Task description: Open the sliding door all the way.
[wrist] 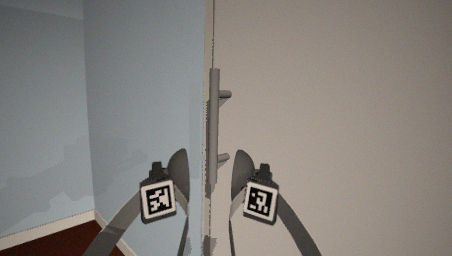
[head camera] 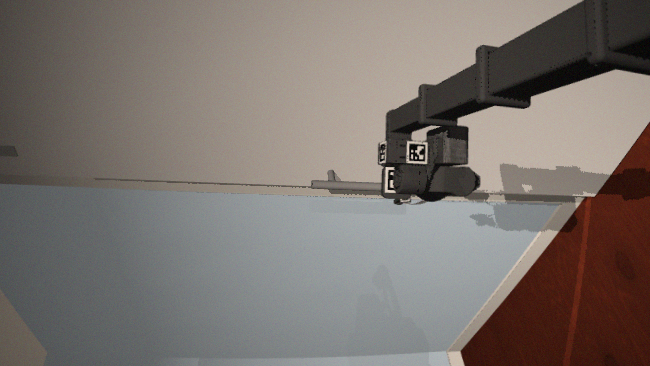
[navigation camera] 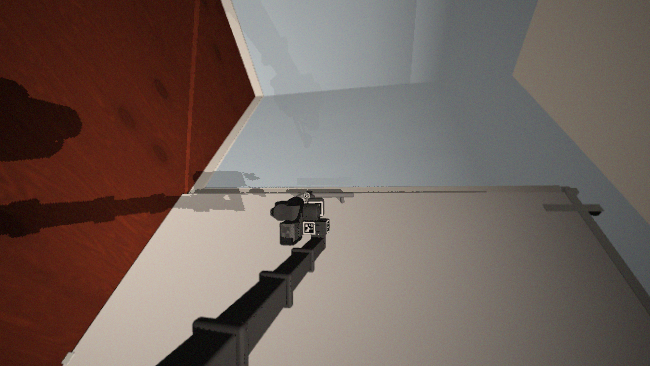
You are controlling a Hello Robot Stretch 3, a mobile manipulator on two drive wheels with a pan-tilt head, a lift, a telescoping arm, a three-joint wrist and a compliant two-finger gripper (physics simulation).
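Places are measured from the robot's base along level axes (x ahead, y left, z up), in metres.
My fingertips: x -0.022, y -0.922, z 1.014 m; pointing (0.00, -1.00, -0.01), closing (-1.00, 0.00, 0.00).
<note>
Behind a point stands the place of what it marks.
The sliding door [head camera: 200,100] @[x -0.227, y -1.216, z 1.453 m] [navigation camera: 425,275] @[x -0.335, y -1.104, z 1.442 m] [wrist: 350,100] is a large plain beige panel. Its grey bar handle [head camera: 350,185] @[x -0.021, y -1.332, z 1.016 m] [navigation camera: 346,195] @[x -0.022, y -1.333, z 1.095 m] [wrist: 214,120] stands off it on short posts near the edge beside a blue wall. My gripper [wrist: 211,167] @[x -0.022, y -0.922, z 1.014 m] is open in the wrist view, with a finger on each side of the handle's lower end as seen there. The fingers do not touch the bar in that view; how deep the bar lies between them I cannot tell. In the head and navigation views the wrist hides part of the handle and most of the fingers.
The blue wall [head camera: 200,260] @[x 0.292, y -1.825, z 1.498 m] [navigation camera: 375,135] @[x 0.385, y -1.920, z 1.246 m] [wrist: 135,100] lies alongside the door edge. The red-brown floor [head camera: 540,310] @[x 0.510, y -1.746, z 0.000 m] [navigation camera: 100,190] @[x 0.026, y -0.937, z 0.000 m] [wrist: 65,242] meets pale baseboard. My telescoping arm [head camera: 450,95] @[x -0.101, y -0.455, z 1.119 m] [navigation camera: 270,295] @[x -0.087, y -0.324, z 1.119 m] reaches across the door. A grey bar [head camera: 7,150] @[x -0.084, y -1.352, z 2.040 m] [navigation camera: 565,207] @[x -0.082, y -1.356, z 2.101 m] shows farther along the door.
</note>
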